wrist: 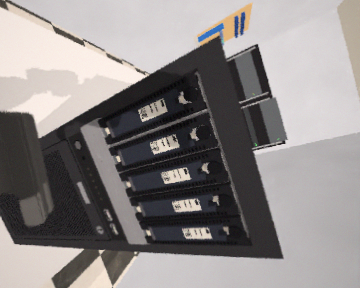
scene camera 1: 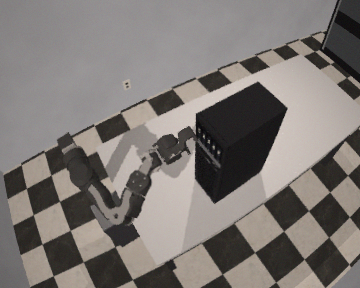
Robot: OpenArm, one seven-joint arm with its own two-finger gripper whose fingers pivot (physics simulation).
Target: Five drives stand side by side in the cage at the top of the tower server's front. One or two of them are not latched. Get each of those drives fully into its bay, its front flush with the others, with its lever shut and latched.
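Note:
The black tower server stands upright on the white surface. In the wrist view its cage holds five dark blue drives: the topmost drive, the second drive, the middle drive, the fourth drive and the lowest drive. Their fronts look about flush with each other, and their levers lie along the fronts; whether each is latched is too small to tell. My gripper is open and empty, a little in front of the cage. One finger shows at the left in the wrist view, over the lower grille.
The white surface lies on a checkered floor. My arm reaches in from the left. A dark cabinet stands at the upper right. Two grey and black units and an orange sign show behind the server.

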